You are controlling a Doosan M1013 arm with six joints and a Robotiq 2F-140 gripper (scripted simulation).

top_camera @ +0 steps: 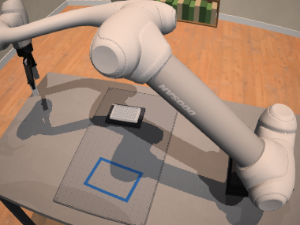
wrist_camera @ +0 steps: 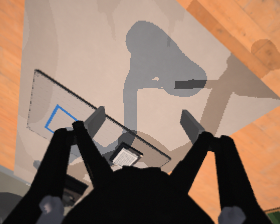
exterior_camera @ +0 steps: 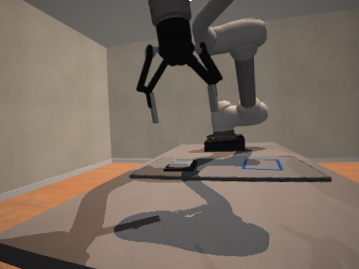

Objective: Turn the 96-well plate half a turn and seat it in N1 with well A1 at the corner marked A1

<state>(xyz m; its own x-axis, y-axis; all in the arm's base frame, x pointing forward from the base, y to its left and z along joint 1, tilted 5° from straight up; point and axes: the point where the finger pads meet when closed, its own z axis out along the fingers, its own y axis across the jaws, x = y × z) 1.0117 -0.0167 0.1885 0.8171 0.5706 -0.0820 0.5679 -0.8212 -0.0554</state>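
Right now the white 96-well plate is 380 mm behind my hand, 200 mm below it and 130 mm to the right of it. Round my hand: corner mark (300 mm behind, 200 mm below, 180 mm to the right); plate nest N1 (370 mm behind, 210 mm below, 130 mm to the right).
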